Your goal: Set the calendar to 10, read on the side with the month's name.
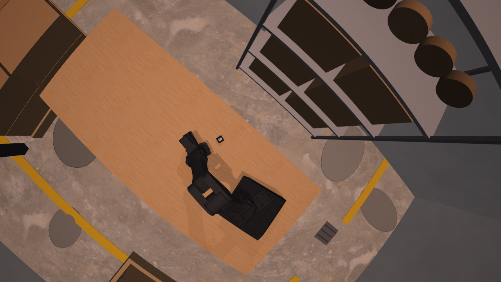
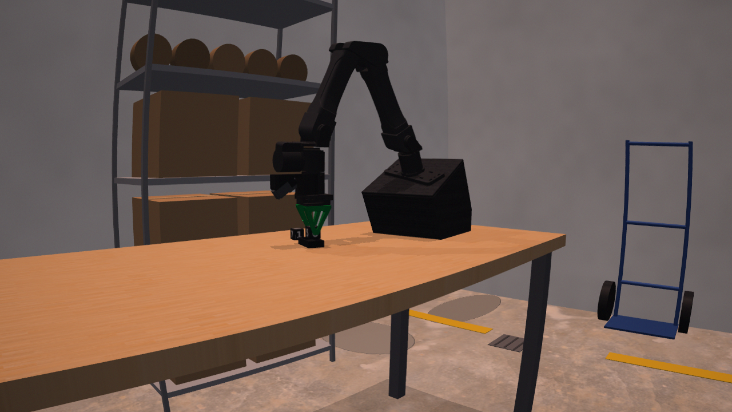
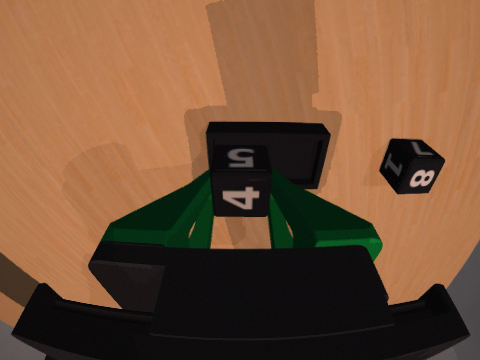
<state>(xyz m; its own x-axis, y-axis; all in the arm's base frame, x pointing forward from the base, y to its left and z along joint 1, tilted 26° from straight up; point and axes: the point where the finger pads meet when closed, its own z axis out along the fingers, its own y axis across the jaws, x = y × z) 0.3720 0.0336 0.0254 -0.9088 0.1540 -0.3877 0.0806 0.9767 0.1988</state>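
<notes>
Now: the black tray 30 mm below my hand and 20 mm to the right of it.
</notes>
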